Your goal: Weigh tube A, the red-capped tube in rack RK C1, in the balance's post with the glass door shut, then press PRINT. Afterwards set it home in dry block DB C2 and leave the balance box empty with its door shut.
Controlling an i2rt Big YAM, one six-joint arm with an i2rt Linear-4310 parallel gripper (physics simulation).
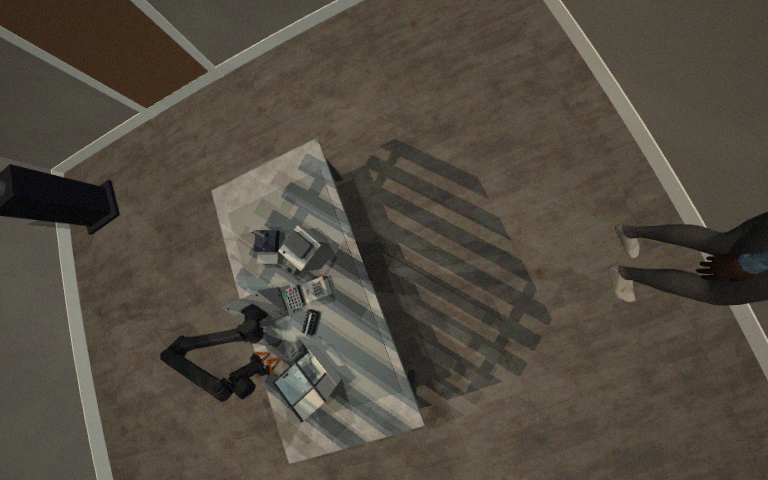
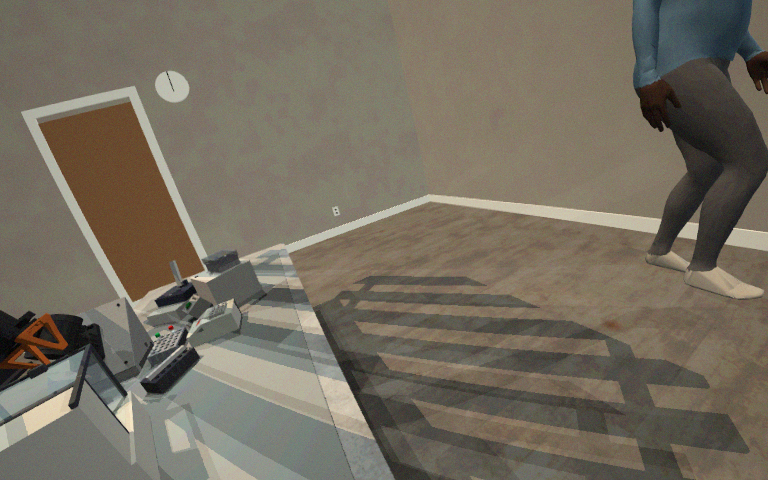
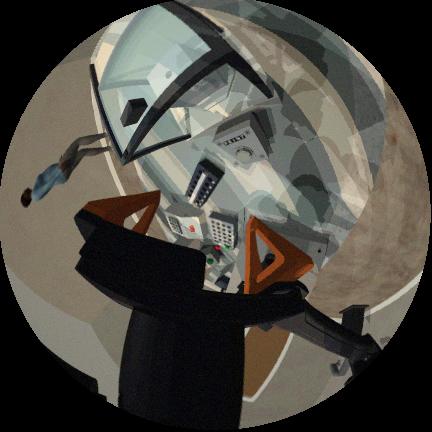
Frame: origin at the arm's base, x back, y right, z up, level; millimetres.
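Where they show: gripper, fingertip midpoint: (image 1: 275,355) (image 2: 57,357) (image 3: 205,207); arm's base at its link origin: (image 1: 255,311).
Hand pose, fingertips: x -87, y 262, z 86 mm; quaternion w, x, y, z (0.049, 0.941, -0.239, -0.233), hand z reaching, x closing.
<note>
Each offset is from my fingertips to the top centre of the thing. "spot": to the spot under its first point.
My gripper (image 1: 272,360) (image 2: 58,354) (image 3: 205,207) is open and empty, its orange fingers raised beside the balance. The balance {dy +158, dx -43, dz +30 mm} (image 1: 308,403) (image 2: 67,447) has glass panes in dark frames; a black handle block (image 3: 133,111) is on the glass. I cannot tell whether its door is shut. The PRINT box {spot: dy +25, dx -13, dz -120 mm} (image 1: 294,350) (image 3: 227,138) has a pale round button {dy +21, dx -4, dz -118 mm} (image 3: 244,152). A grey holed rack {dy -239, dx -115, dz -162 mm} (image 1: 292,298) (image 2: 165,345) (image 3: 222,230) holds a red cap {dy -286, dx -129, dz -138 mm} (image 2: 170,327) (image 3: 217,247) and a green cap {dy -271, dx -89, dz -138 mm} (image 2: 158,335) (image 3: 227,247). A pale block {dy -222, dx -267, dz -122 mm} (image 1: 317,288) (image 2: 215,325) (image 3: 185,222) has a well grid and red marking. Rack and well labels are unreadable.
A dark holed rack {dy -68, dx -149, dz -144 mm} (image 1: 310,322) (image 2: 169,370) (image 3: 204,182) lies between the PRINT box and the grey rack. A white box device {dy -438, dx -285, dz -2 mm} (image 1: 299,247) (image 2: 226,283) and a dark device {spot: dy -608, dx -128, dz -112 mm} (image 1: 266,241) (image 2: 175,294) stand farther along the table. A person (image 2: 702,141) stands beyond the table.
</note>
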